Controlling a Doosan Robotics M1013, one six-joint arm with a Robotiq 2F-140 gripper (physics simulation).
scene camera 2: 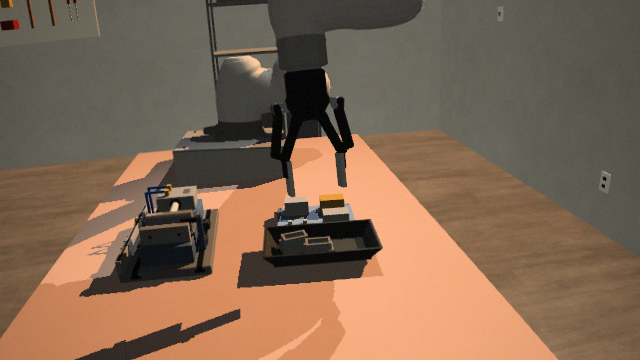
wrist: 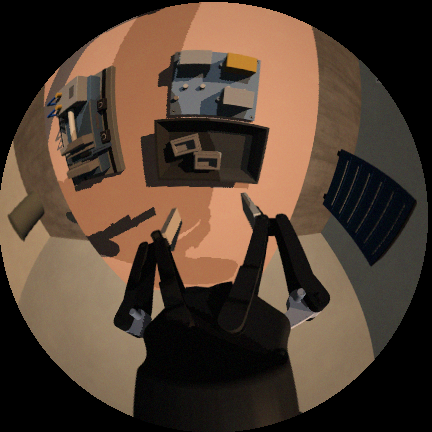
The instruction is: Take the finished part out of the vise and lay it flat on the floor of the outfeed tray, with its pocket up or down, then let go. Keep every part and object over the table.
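Frame: origin at the arm's base, x ahead, y left, z up, level; metres.
Where they show: gripper, fingertip midpoint: [scene camera 2: 317,190] [wrist: 209,207]; arm's base at its link origin: [scene camera 2: 240,134].
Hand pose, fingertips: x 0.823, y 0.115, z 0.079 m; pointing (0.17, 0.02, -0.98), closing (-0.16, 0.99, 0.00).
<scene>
Each offset is from my fingertips to the centre of the thing. "spot": to the spot under its first point.
My gripper [scene camera 2: 316,190] [wrist: 209,207] is open and empty, raised well above the outfeed tray. The dark outfeed tray [scene camera 2: 320,256] [wrist: 240,160] stands on the table and holds two grey parts with rectangular pockets facing up. One part {dy -0.041, dx -0.074, dz -0.140 m} [scene camera 2: 294,245] [wrist: 175,146] is turned at an angle at the tray's left; its top looks higher in the scene view, and I cannot tell whether it lies fully flat. The other part {dy +0.002, dx -0.033, dz -0.140 m} [scene camera 2: 320,248] [wrist: 207,167] lies beside it, nearer the middle, its corner close to or touching the first. The vise {dy -0.307, dx -0.195, dz -0.120 m} [scene camera 2: 167,235] [wrist: 90,167] stands at the left; no part shows between its jaws.
A blue plate {dy +0.033, dx -0.221, dz -0.166 m} [scene camera 2: 314,214] [wrist: 192,102] with grey blocks and a yellow block {dy +0.084, dx -0.262, dz -0.144 m} [scene camera 2: 332,201] [wrist: 241,63] stands right behind the tray. Blue hoses {spot: dy -0.367, dx -0.307, dz -0.086 m} [scene camera 2: 149,197] rise at the vise's back left. The robot's base box [scene camera 2: 225,167] is at the table's far end.
</scene>
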